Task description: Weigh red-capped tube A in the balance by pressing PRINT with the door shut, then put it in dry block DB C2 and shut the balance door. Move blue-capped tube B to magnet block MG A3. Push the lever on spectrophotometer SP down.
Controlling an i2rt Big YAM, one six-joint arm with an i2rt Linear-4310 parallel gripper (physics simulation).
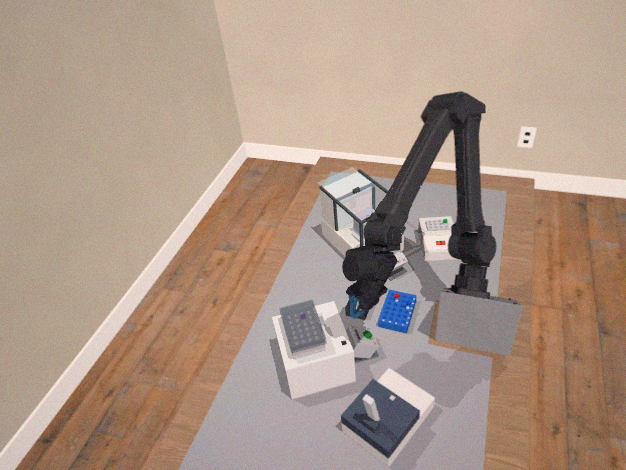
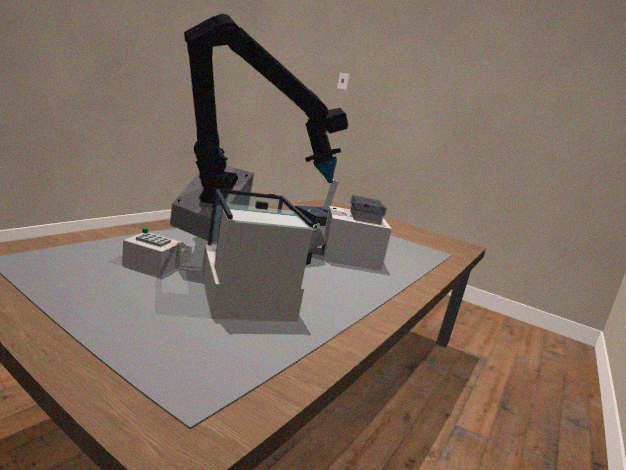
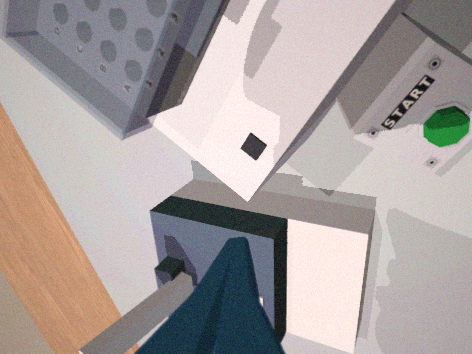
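Note:
My gripper (image 1: 353, 307) (image 2: 328, 172) (image 3: 240, 248) has dark teal fingers, shut with nothing between them. It hangs above the spectrophotometer (image 1: 379, 422) (image 3: 213, 244), a dark-topped box with a white side at the mat's near end. The spectrophotometer's pale lever (image 1: 370, 407) (image 2: 331, 194) (image 3: 140, 319) stands up, its top just under my fingertips. The red-capped tube (image 1: 397, 295) and the blue-capped tube (image 1: 408, 303) stand in a blue rack (image 1: 394, 318). The glass-walled balance (image 1: 353, 202) (image 2: 257, 253) is at the far end of the mat. A small white block with a red display (image 1: 437, 237) (image 2: 149, 247) stands beside the arm's base.
A big white box carries a grey well block (image 1: 302, 328) (image 2: 368, 207) (image 3: 102, 49) marked with letters and numbers, with a purple-capped tube in it. A low grey unit with a green START button (image 1: 367, 334) (image 3: 446, 126) sits between that box and the rack.

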